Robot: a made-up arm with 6 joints. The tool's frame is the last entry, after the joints.
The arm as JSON. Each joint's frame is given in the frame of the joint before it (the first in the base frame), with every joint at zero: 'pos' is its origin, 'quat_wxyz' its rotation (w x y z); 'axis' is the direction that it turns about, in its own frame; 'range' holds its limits. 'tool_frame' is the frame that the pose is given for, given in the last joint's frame.
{
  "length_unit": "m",
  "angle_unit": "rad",
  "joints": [
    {
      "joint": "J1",
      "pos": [
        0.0,
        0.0,
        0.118
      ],
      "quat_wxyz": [
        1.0,
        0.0,
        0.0,
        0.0
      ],
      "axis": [
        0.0,
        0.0,
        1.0
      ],
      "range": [
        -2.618,
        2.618
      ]
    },
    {
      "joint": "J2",
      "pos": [
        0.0,
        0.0,
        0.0
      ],
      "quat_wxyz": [
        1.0,
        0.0,
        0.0,
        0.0
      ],
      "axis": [
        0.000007,
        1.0,
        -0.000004
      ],
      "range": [
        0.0,
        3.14
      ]
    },
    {
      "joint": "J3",
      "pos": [
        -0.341,
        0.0,
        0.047
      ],
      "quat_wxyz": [
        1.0,
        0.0,
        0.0,
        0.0
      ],
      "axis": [
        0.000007,
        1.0,
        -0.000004
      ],
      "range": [
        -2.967,
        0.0
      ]
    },
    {
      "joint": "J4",
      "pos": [
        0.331,
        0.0,
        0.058
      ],
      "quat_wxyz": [
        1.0,
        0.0,
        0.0,
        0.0
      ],
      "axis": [
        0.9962,
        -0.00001,
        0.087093
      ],
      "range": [
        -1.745,
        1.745
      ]
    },
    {
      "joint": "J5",
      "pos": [
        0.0,
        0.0,
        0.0
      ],
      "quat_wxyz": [
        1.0,
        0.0,
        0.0,
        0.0
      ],
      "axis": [
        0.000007,
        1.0,
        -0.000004
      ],
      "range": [
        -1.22,
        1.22
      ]
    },
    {
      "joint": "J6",
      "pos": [
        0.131,
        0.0,
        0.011
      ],
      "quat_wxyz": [
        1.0,
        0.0,
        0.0,
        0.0
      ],
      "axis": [
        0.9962,
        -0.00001,
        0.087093
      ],
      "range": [
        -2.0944,
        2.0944
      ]
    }
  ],
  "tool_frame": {
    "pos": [
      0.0,
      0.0,
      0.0
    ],
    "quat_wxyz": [
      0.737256,
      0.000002,
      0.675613,
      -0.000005
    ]
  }
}
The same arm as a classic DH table. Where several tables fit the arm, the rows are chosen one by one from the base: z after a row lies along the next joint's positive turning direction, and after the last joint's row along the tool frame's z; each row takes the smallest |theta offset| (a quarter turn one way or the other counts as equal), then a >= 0, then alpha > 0; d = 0 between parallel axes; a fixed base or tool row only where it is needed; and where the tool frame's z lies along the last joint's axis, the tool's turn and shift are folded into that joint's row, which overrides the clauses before.
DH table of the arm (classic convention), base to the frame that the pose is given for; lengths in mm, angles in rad. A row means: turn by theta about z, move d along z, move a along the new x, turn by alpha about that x. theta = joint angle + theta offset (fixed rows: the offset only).
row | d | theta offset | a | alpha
J1 | 118 | 0 | 0 | -1.5708
J2 | 0 | 0.137 | -344.2 | 0
J3 | 0 | 1.3466 | -28.9 | 1.5708
J4 | 334.8 | 0 | 0 | -1.5708
J5 | 0 | 0 | 0.5 | 1.5708
J6 | 131.5 | 0 | 0 | 0
Joint limits (rad, base to tool): -2.618..2.618 0..3.14 -2.967..0 -1.745..1.745 -1.22..1.22 -2.0944..2.0944

